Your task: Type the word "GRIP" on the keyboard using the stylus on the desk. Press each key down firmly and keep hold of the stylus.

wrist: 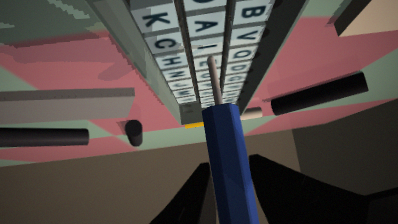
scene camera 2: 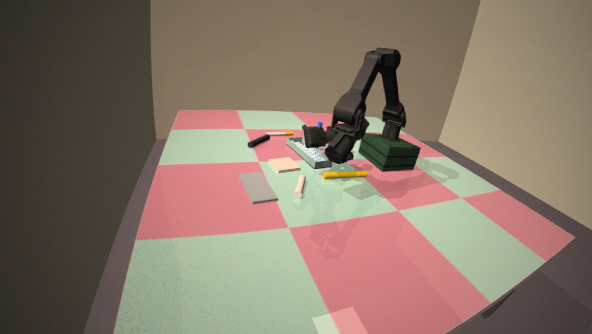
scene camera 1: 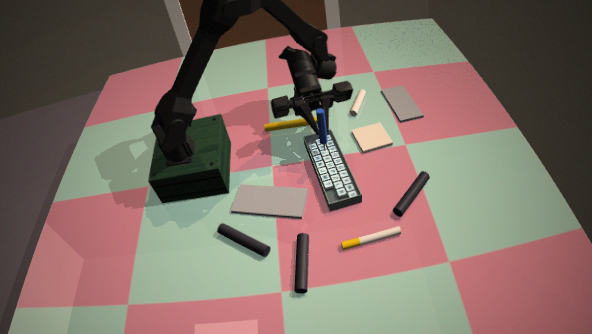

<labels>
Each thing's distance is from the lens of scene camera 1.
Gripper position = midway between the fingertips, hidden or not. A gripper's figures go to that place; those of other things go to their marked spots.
gripper [scene camera 1: 322, 133]: 0.84 m
beige pad [scene camera 1: 372, 137]: 0.93 m
</labels>
